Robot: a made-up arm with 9 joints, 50 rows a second.
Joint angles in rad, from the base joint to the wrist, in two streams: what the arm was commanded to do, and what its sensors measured. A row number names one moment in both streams.
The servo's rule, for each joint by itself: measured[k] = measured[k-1] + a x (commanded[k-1-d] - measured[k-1]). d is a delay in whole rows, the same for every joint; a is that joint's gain. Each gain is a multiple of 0.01, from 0.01 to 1. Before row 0 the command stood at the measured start. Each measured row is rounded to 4 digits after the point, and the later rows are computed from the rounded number. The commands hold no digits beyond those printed.
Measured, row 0:
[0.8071 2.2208 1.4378 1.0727 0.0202 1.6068 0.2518 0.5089 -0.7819]
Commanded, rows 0 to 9:
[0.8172 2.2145 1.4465 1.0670 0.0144 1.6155 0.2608 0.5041 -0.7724]
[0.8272 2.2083 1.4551 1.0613 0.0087 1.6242 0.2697 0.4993 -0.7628]
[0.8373 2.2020 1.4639 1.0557 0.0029 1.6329 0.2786 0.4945 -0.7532]
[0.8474 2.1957 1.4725 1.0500 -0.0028 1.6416 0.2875 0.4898 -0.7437]
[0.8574 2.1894 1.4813 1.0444 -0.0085 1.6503 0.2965 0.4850 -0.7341]
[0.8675 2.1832 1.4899 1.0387 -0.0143 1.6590 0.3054 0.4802 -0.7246]
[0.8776 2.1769 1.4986 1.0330 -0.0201 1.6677 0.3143 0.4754 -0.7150]
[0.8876 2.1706 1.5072 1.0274 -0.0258 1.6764 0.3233 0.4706 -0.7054]
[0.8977 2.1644 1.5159 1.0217 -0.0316 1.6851 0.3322 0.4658 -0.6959]
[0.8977 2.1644 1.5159 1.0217 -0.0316 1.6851 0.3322 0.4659 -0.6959]
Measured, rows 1 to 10:
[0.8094 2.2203 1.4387 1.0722 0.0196 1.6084 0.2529 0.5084 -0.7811]
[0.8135 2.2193 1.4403 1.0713 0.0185 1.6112 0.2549 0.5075 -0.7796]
[0.8190 2.2179 1.4427 1.0701 0.0169 1.6151 0.2577 0.5062 -0.7775]
[0.8255 2.2161 1.4457 1.0685 0.0149 1.6199 0.2613 0.5046 -0.7748]
[0.8328 2.2140 1.4493 1.0666 0.0126 1.6254 0.2655 0.5026 -0.7715]
[0.8408 2.2115 1.4534 1.0644 0.0099 1.6314 0.2703 0.5004 -0.7677]
[0.8493 2.2087 1.4579 1.0619 0.0069 1.6379 0.2756 0.4979 -0.7635]
[0.8581 2.2057 1.4628 1.0591 0.0036 1.6448 0.2813 0.4952 -0.7589]
[0.8672 2.2024 1.4681 1.0561 0.0001 1.6521 0.2874 0.4923 -0.7539]
[0.8742 2.1994 1.4729 1.0533 -0.0031 1.6580 0.2928 0.4897 -0.7493]
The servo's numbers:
d 0
a 0.23 0.08 0.10 0.08 0.10 0.18 0.12 0.10 0.08

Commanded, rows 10 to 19:
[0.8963 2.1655 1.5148 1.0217 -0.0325 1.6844 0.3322 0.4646 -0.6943]
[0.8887 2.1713 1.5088 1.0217 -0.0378 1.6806 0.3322 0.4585 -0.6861]
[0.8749 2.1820 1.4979 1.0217 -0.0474 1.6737 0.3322 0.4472 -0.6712]
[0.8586 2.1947 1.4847 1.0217 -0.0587 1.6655 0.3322 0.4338 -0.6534]
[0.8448 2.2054 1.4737 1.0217 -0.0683 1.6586 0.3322 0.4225 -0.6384]
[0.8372 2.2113 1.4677 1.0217 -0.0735 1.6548 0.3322 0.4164 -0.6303]
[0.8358 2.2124 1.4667 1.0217 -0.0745 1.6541 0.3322 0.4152 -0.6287]
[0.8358 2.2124 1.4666 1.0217 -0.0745 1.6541 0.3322 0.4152 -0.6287]
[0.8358 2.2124 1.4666 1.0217 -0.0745 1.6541 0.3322 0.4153 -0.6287]
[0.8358 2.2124 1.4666 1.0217 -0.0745 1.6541 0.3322 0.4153 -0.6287]
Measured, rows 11 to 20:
[0.8793 2.1967 1.4771 1.0508 -0.0060 1.6628 0.2975 0.4872 -0.7449]
[0.8815 2.1947 1.4803 1.0485 -0.0092 1.6660 0.3017 0.4843 -0.7402]
[0.8800 2.1937 1.4821 1.0464 -0.0130 1.6674 0.3054 0.4806 -0.7347]
[0.8751 2.1938 1.4824 1.0444 -0.0176 1.6671 0.3086 0.4759 -0.7282]
[0.8681 2.1947 1.4815 1.0426 -0.0227 1.6656 0.3114 0.4706 -0.7210]
[0.8610 2.1960 1.4801 1.0409 -0.0278 1.6637 0.3139 0.4652 -0.7137]
[0.8552 2.1973 1.4788 1.0394 -0.0325 1.6620 0.3161 0.4602 -0.7069]
[0.8507 2.1985 1.4776 1.0380 -0.0367 1.6606 0.3180 0.4557 -0.7006]
[0.8473 2.1996 1.4765 1.0367 -0.0405 1.6594 0.3197 0.4517 -0.6948]
[0.8447 2.2006 1.4755 1.0355 -0.0439 1.6584 0.3212 0.4481 -0.6895]

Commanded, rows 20 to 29:
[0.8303 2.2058 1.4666 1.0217 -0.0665 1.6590 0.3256 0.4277 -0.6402]
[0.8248 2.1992 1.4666 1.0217 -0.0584 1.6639 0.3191 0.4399 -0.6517]
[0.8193 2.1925 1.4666 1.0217 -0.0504 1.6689 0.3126 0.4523 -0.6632]
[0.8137 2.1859 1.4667 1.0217 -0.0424 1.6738 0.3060 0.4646 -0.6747]
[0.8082 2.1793 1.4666 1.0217 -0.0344 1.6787 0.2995 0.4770 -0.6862]
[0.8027 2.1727 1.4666 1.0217 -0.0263 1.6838 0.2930 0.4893 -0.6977]
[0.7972 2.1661 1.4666 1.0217 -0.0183 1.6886 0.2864 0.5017 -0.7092]
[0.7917 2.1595 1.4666 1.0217 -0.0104 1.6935 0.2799 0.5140 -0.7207]
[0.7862 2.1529 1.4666 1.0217 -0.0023 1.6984 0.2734 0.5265 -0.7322]
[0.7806 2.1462 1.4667 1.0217 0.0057 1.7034 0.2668 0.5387 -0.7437]
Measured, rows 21 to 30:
[0.8414 2.2010 1.4746 1.0344 -0.0462 1.6585 0.3217 0.4461 -0.6856]
[0.8376 2.2009 1.4738 1.0334 -0.0474 1.6595 0.3214 0.4455 -0.6829]
[0.8334 2.2002 1.4731 1.0325 -0.0477 1.6612 0.3203 0.4462 -0.6813]
[0.8289 2.1991 1.4725 1.0316 -0.0472 1.6635 0.3186 0.4480 -0.6808]
[0.8241 2.1975 1.4719 1.0308 -0.0459 1.6662 0.3163 0.4509 -0.6812]
[0.8192 2.1955 1.4714 1.0301 -0.0439 1.6694 0.3135 0.4547 -0.6825]
[0.8141 2.1931 1.4709 1.0294 -0.0413 1.6729 0.3102 0.4594 -0.6846]
[0.8089 2.1904 1.4705 1.0288 -0.0382 1.6766 0.3066 0.4649 -0.6875]
[0.8037 2.1874 1.4701 1.0282 -0.0346 1.6805 0.3026 0.4711 -0.6911]
[0.7984 2.1841 1.4698 1.0277 -0.0306 1.6846 0.2983 0.4779 -0.6953]

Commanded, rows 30 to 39:
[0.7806 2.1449 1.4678 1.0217 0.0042 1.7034 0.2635 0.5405 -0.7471]
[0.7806 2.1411 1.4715 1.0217 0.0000 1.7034 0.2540 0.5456 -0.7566]
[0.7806 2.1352 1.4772 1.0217 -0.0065 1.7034 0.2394 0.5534 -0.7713]
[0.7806 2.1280 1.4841 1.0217 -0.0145 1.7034 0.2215 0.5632 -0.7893]
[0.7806 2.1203 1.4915 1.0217 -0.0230 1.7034 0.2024 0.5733 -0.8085]
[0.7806 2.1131 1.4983 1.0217 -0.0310 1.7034 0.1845 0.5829 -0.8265]
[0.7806 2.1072 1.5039 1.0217 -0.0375 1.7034 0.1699 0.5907 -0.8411]
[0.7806 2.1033 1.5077 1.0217 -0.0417 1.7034 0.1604 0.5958 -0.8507]
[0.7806 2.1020 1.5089 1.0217 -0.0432 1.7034 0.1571 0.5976 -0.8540]
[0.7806 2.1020 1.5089 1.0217 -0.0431 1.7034 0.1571 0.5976 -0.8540]
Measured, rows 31 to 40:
[0.7943 2.1810 1.4696 1.0272 -0.0271 1.6880 0.2941 0.4842 -0.6994]
[0.7911 2.1778 1.4698 1.0268 -0.0244 1.6908 0.2893 0.4903 -0.7040]
[0.7887 2.1744 1.4705 1.0264 -0.0226 1.6931 0.2833 0.4966 -0.7094]
[0.7868 2.1707 1.4719 1.0260 -0.0218 1.6950 0.2759 0.5033 -0.7158]
[0.7854 2.1667 1.4739 1.0257 -0.0219 1.6965 0.2671 0.5103 -0.7232]
[0.7843 2.1624 1.4763 1.0254 -0.0228 1.6977 0.2572 0.5176 -0.7315]
[0.7834 2.1580 1.4791 1.0251 -0.0243 1.6987 0.2467 0.5249 -0.7403]
[0.7828 2.1536 1.4820 1.0248 -0.0260 1.6995 0.2363 0.5320 -0.7491]
[0.7823 2.1495 1.4847 1.0246 -0.0277 1.7002 0.2268 0.5386 -0.7575]
[0.7819 2.1457 1.4871 1.0244 -0.0292 1.7008 0.2184 0.5445 -0.7652]

